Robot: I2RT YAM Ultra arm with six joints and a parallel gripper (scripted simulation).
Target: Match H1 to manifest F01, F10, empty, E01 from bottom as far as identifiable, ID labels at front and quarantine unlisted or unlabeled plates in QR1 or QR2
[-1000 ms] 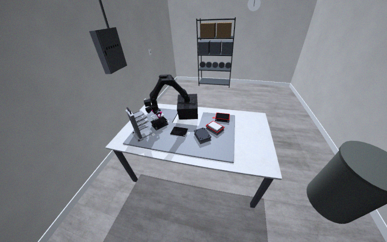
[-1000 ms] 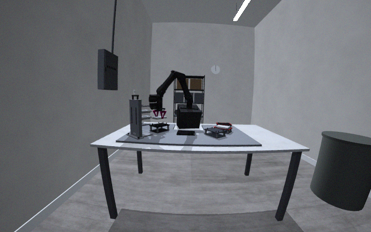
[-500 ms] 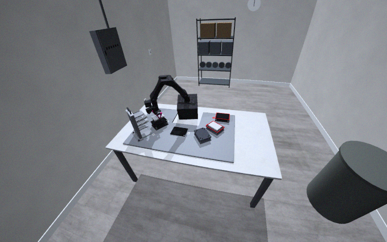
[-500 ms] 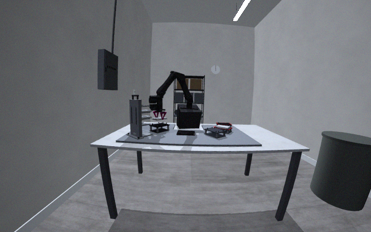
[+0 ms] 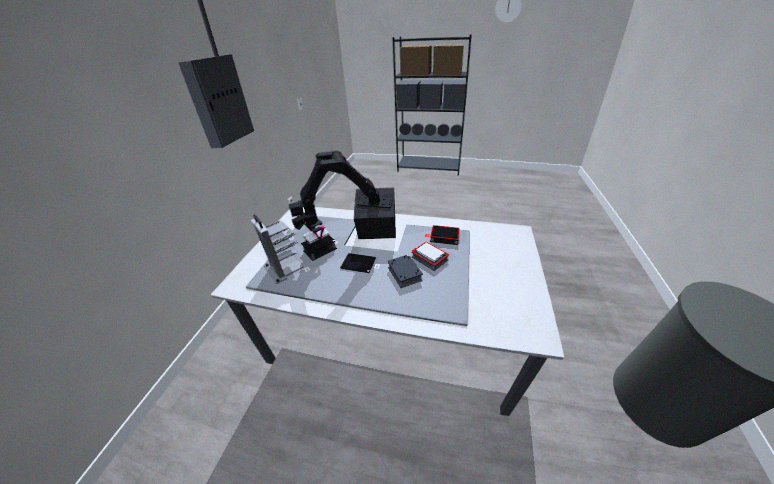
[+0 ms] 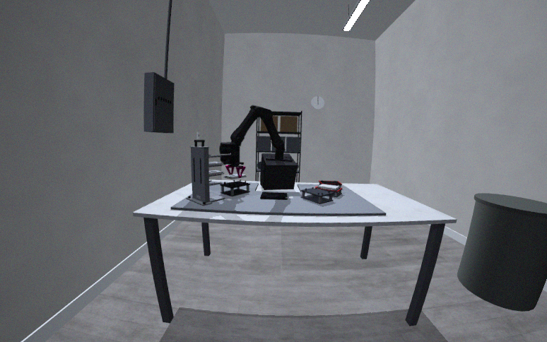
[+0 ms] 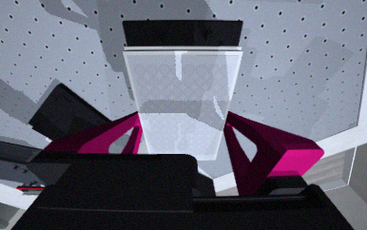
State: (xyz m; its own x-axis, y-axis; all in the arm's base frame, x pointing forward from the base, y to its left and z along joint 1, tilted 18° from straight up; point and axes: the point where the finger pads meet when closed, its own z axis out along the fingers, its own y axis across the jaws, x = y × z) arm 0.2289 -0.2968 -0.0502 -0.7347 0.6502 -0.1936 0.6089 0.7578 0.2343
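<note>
Right now my hand is 6 cm above the black regrip nest. Round my hand: H1 tag: 17 cm ahead, 11 cm below, 1 cm to the right.
</note>
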